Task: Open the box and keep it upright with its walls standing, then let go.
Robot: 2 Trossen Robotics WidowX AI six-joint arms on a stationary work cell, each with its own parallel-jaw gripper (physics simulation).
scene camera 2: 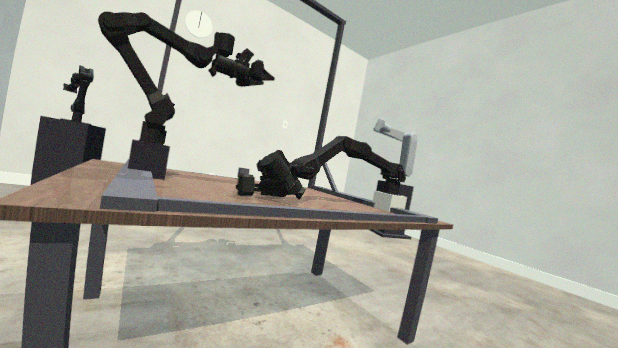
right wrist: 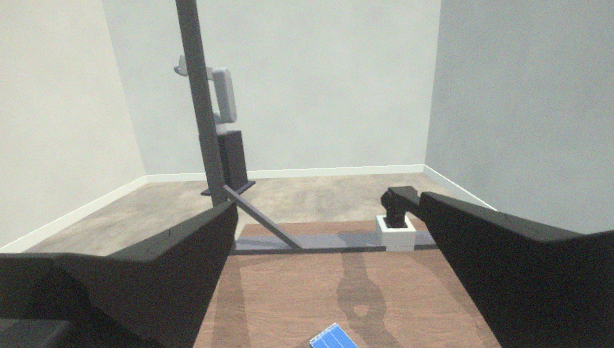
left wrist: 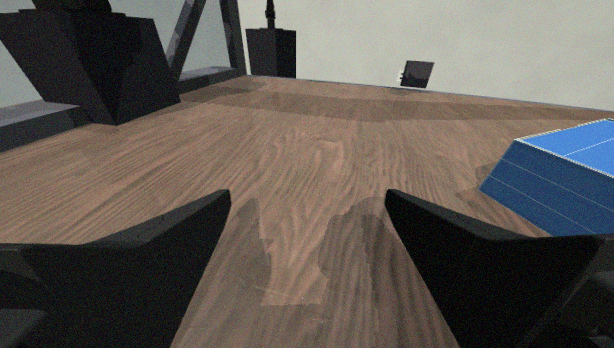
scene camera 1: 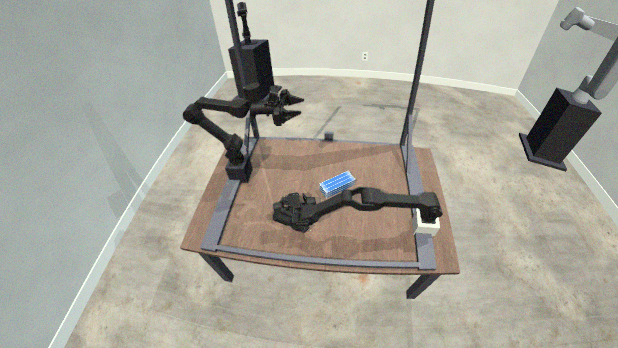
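Where they show: left gripper, fingertip midpoint: [left wrist: 309, 196]; right gripper, fingertip midpoint: [scene camera 2: 268, 81] [right wrist: 328, 205] [scene camera 1: 302, 105]; left arm's base at its link origin: [scene camera 2: 390, 193] [right wrist: 394, 222] [scene camera 1: 428, 217]; right arm's base at its link origin: [scene camera 2: 150, 142] [scene camera 1: 236, 161].
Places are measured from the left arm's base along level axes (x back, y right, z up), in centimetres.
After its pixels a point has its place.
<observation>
A low blue box [scene camera 1: 337, 183] {x -41.1, y 16.1, z -2.8 cm} [left wrist: 555, 180] {x -47.9, y 12.9, z -4.2 cm} [right wrist: 334, 337] {x -36.1, y 20.5, z -3.0 cm} with thin white lines lies on the table, its top looking closed and flat. It is cut off by the edge in both wrist views and does not show in scene camera 2. My left gripper [scene camera 1: 300, 199] {x -60.9, y 8.7, z -5.8 cm} [scene camera 2: 272, 186] [left wrist: 309, 196] {x -60.9, y 8.7, z -5.8 cm} is open and empty, low over the wood. It is apart from the box, left of it and nearer the front in scene camera 1; the box lies beyond its right finger in the left wrist view. My right gripper [scene camera 1: 301, 106] {x -56.0, y 21.3, z 34.7 cm} [scene camera 2: 270, 79] {x -56.0, y 21.3, z 34.7 cm} [right wrist: 328, 205] {x -56.0, y 21.3, z 34.7 cm} is open and empty, high above the table.
The brown table [scene camera 1: 280, 155] {x -74.3, y 35.6, z -7.2 cm} [scene camera 2: 210, 189] {x -73.5, y 4.5, z -7.2 cm} has a grey frame [scene camera 1: 320, 261] {x -43.1, y -22.4, z -5.2 cm} along its edges, with tall dark posts at the back. A small dark block [scene camera 1: 328, 136] {x -49.8, y 50.5, z -3.4 cm} [left wrist: 417, 74] {x -49.7, y 50.4, z -3.9 cm} is at the back edge. The left forearm [scene camera 1: 330, 204] {x -41.6, y -7.5, z 13.0 cm} passes close in front of the box.
</observation>
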